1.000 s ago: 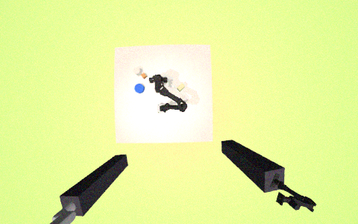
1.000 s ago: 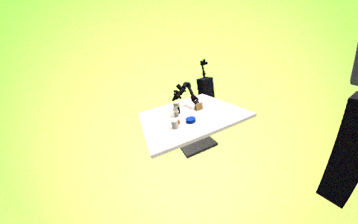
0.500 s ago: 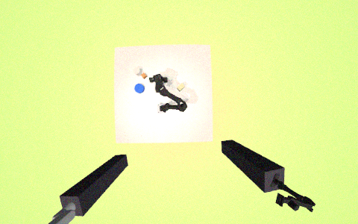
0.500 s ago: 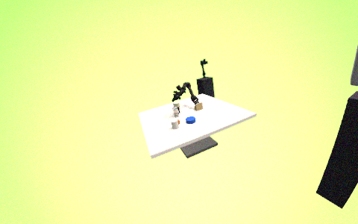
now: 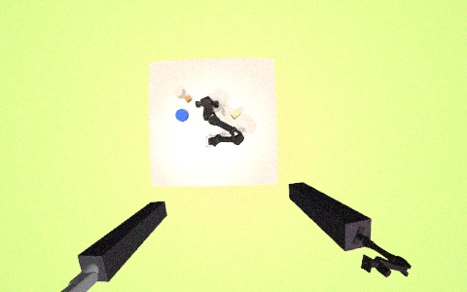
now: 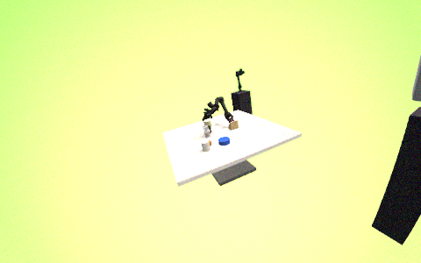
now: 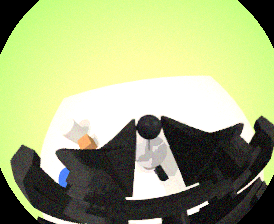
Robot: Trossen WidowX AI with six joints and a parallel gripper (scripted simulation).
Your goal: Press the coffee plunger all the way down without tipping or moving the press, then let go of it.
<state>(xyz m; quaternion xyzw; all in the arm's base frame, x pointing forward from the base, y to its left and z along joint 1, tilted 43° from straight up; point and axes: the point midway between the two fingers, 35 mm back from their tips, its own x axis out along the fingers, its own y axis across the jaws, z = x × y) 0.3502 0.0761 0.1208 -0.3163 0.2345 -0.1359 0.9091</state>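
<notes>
My gripper tip is now 11 cm above the coffee press and 3 cm past it.
</notes>
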